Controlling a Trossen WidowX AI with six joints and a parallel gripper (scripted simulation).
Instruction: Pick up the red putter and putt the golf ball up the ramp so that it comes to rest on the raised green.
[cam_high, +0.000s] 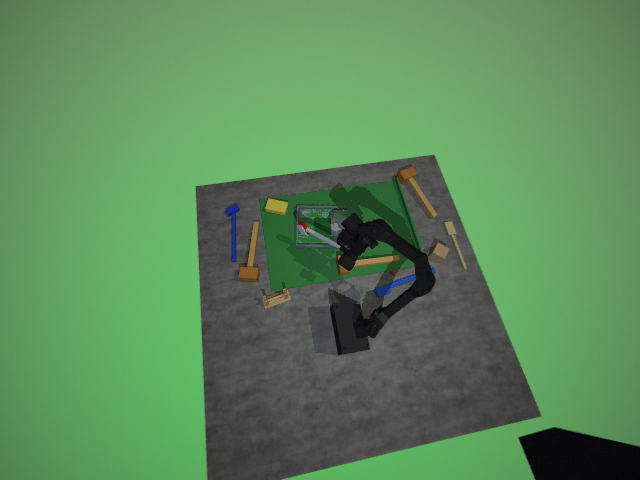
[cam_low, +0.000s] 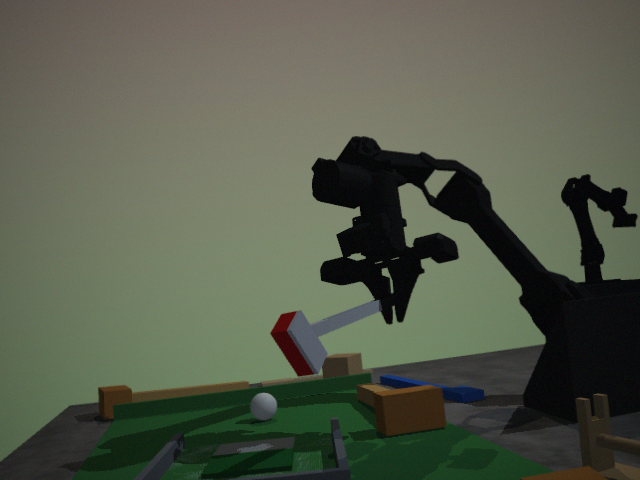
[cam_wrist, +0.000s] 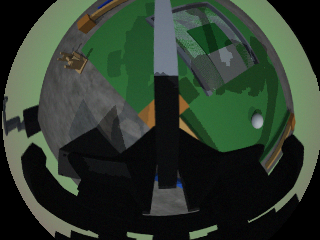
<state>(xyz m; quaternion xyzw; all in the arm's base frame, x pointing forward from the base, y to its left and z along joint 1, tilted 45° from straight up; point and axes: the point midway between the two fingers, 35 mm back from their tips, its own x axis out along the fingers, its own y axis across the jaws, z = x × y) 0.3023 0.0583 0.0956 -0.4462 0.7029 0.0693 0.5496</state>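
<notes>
My gripper tip is 80 mm to the right of the red putter, 80 mm short of it and 20 mm below it. Round my gripper tip: wooden rack (330 mm to the left, 110 mm below, 90 mm behind); white golf ball (190 mm to the right, 160 mm ahead, 120 mm below); green mat (180 mm ahead, 140 mm below, 20 mm to the right).
</notes>
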